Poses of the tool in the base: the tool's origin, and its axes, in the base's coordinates. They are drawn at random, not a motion.
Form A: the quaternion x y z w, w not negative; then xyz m.
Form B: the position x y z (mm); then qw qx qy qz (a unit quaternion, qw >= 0). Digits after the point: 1 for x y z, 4 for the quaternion.
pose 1, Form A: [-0.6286 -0.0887 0.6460 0.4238 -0.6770 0.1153 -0.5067]
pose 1, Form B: [-677.0 115.3 -506.7 0.4238 -0.6286 -0.0887 0.6460]
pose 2, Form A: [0.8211 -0.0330 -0.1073 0.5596 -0.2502 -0.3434 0.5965]
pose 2, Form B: [-250.2 -343.4 596.5 0.5596 0.8211 -0.0330 -0.1073]
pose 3, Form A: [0.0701 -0.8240 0.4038 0.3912 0.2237 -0.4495 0.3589]
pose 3, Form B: [223.7 -449.5 358.9 0.3912 0.0701 -0.8240 0.4038]
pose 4, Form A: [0.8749 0.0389 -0.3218 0.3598 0.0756 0.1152 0.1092]
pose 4, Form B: [75.6 115.2 109.2 0.3598 0.8749 0.0389 -0.3218]
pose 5, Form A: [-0.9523 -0.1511 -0.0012 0.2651 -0.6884 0.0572 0.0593]
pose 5, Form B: [-688.4 57.2 59.3 0.2651 -0.9523 -0.1511 -0.0012]
